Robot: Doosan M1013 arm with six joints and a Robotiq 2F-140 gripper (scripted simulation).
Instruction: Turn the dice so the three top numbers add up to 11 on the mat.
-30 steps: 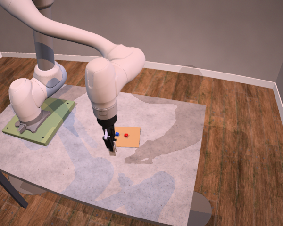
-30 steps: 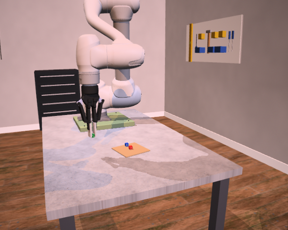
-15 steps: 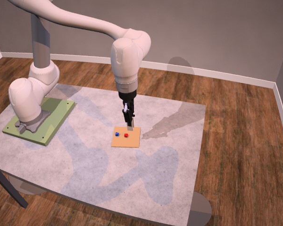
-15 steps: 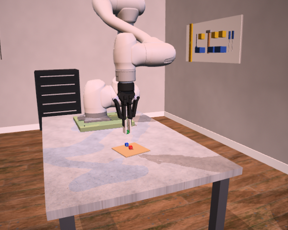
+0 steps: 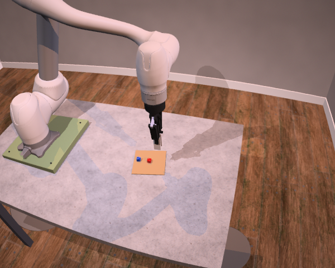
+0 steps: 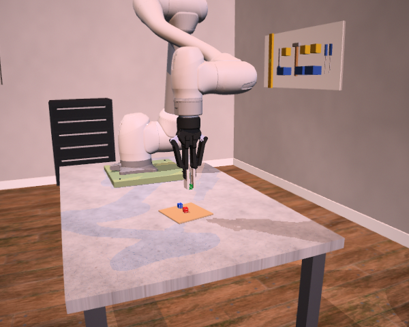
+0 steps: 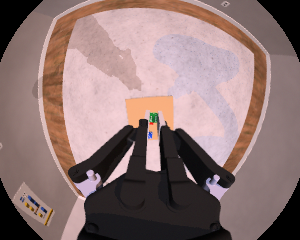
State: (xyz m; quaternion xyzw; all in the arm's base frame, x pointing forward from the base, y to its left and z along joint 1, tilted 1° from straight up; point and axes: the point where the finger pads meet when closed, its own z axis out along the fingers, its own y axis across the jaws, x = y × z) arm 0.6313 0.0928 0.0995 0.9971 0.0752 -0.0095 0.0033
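The red die lies 13 cm below my hand and 5 cm behind it. From my hand the other things lie so: orange mat (14 cm below, 5 cm behind); then blue die (13 cm below, 9 cm behind, 1 cm to the right); then green die (3 cm below).
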